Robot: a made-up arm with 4 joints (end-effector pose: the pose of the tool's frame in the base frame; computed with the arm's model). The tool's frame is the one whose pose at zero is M.
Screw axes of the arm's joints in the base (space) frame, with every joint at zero. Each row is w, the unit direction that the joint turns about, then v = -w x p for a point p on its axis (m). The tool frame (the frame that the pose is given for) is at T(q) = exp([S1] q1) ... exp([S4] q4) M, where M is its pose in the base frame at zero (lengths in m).
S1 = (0, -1, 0, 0.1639, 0, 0)
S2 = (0, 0, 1, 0.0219, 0.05, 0)
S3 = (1, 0, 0, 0, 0.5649, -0.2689)
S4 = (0, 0, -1, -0.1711, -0.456, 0)
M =
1 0 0 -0.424
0 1 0 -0.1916
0 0 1 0.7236
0 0 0 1
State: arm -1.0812 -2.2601 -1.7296 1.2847
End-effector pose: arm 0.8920 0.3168 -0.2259 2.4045 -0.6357 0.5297
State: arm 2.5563 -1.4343 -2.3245 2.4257
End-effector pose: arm -0.1937 0.7188 0.0770 -0.3036 -0.0192 2.1684
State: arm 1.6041 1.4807 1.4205 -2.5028
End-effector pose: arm -0.6281 -0.1817 -0.0479 0.2528 -0.0024 -2.2056
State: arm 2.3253 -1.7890 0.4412 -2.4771
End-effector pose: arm -0.7031 0.1451 -0.0125 -0.9767 -2.5696 0.0661
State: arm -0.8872 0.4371 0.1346 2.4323
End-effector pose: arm -0.0657 0.0848 1.1617 -0.8653 0.7197 -1.8732
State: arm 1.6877 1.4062 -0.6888 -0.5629
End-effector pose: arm -0.7496 -0.1530 -0.0535 -2.1606 -1.3143 0.7950
